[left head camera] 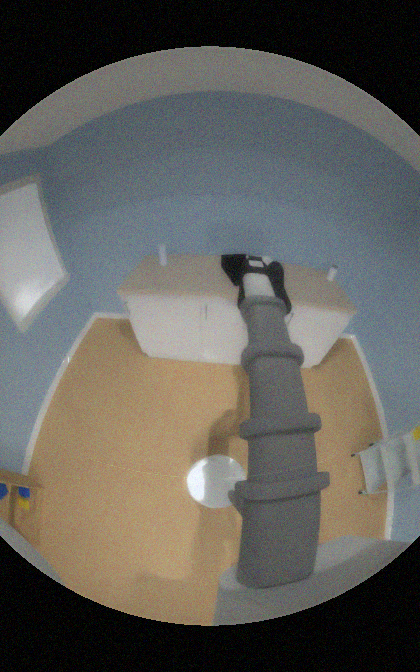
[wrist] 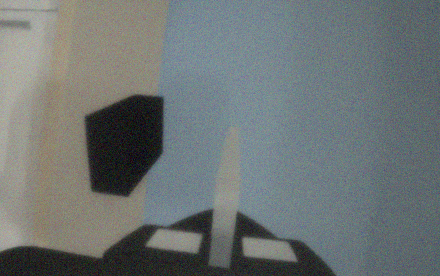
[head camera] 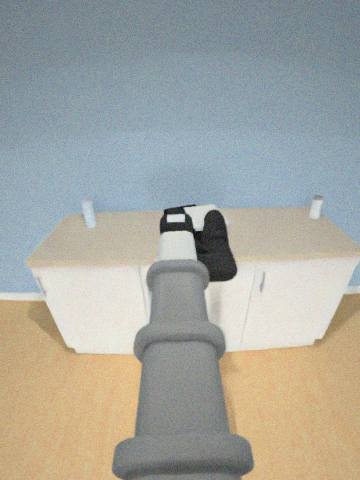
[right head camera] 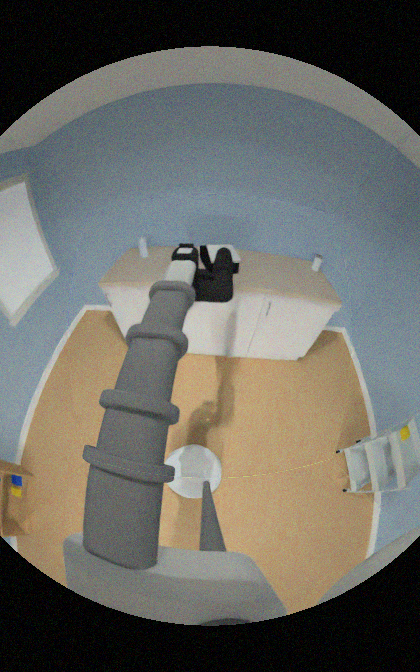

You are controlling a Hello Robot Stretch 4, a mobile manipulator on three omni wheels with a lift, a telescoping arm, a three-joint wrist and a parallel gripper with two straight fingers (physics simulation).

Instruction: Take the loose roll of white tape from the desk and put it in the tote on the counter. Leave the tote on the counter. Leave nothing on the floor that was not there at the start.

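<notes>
My gripper is shut on the white tape roll, which shows edge-on as a thin white strip in the wrist view. The arm is stretched out over the counter. The black tote stands on the counter against the blue wall. In the wrist view it lies to the left of the tape. In the head view the arm hides most of it and only a black sliver shows. The tape is held above the counter, beside the tote.
A pale cylinder stands at the counter's back left and a white one at its back right. White cabinet doors sit under the counter. A shelf rack stands far right, and a window is on the left wall.
</notes>
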